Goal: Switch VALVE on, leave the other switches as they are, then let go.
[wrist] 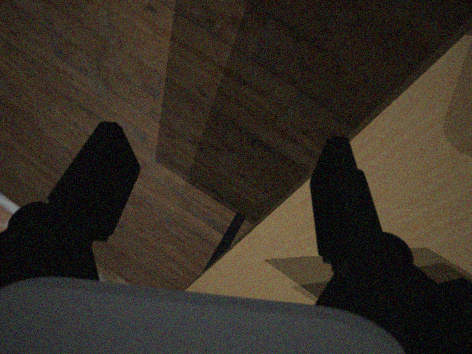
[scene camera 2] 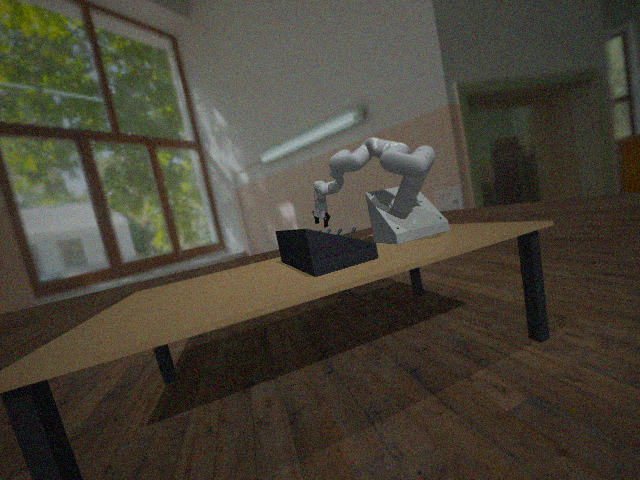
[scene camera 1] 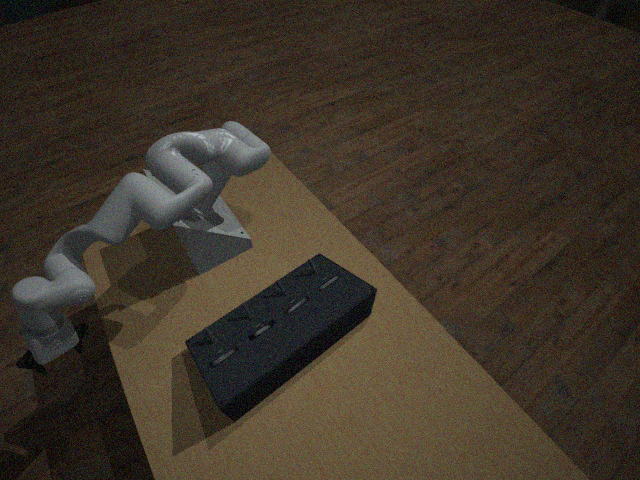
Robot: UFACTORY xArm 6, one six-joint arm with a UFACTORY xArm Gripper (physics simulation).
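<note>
A black switch box with a sloped top stands on the table. In scene camera 1 it has a row of several small dark levers, each with a pale label strip beside it. The label words are too dim to read, so I cannot tell which switch is VALVE or how each lever is set. My gripper is open and empty, its fingers wide apart. It points down, raised and off to the left of the box in scene camera 1, touching nothing. The box does not show in the wrist view.
The wooden table has its edge running diagonally under the fingers in the wrist view, with floor beyond it. The arm's grey wedge-shaped base stands on the table behind the box. Dark shadows lie around the box.
</note>
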